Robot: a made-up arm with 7 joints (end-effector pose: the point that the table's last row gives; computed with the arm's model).
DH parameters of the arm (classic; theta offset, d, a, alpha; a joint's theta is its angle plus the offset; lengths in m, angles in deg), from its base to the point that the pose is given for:
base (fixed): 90 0.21 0.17 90
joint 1: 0 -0.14 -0.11 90
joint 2: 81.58 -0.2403 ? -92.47
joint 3: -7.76 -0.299 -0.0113 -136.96
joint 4: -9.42 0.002 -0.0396 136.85
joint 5: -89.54 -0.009 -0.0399 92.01
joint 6: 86.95 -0.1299 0.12 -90
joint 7: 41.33 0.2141 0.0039 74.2
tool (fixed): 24.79 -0.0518 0 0
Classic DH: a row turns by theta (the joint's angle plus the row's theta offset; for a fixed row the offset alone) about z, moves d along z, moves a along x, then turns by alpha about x.
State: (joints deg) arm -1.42 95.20 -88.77 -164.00 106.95 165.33 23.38
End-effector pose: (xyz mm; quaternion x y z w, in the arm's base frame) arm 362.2 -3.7 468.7 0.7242 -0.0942 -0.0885 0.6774
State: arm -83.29 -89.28 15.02 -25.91 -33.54 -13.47 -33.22
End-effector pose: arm -218.3 540.8 361.1 -0.0471 -0.0272 0.0144 0.9984
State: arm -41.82 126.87 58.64 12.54 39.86 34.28 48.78
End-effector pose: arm 317.8 388.2 452.3 -0.7295 -0.5222 -0.1188 0.4254
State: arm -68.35 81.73 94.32 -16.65 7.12 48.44 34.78
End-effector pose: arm 139.1 505.6 32.8 -0.6188 -0.7070 0.3383 0.0520
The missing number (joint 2, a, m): -0.0356
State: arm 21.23 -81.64 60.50 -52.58 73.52 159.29 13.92
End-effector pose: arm -533.0 -233.0 474.4 0.1346 -0.4265 -0.7064 0.5487
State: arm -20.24 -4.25 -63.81 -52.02 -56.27 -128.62 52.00
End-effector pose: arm -421.9 279.1 335.5 0.6332 -0.6503 -0.3669 0.2039
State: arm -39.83 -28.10 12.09 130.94 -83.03 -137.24 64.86
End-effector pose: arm -182.8 308.1 456.3 -0.0782 0.0403 -0.5668 0.8191
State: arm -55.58 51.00 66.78 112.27 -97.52 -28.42 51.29
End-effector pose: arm 111.1 209.8 297.5 -0.0081 0.0974 -0.7588 0.6440
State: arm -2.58 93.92 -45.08 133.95 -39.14 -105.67 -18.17
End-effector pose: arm -48.0 275.5 388.5 -0.0458 -0.7740 0.6013 0.1931
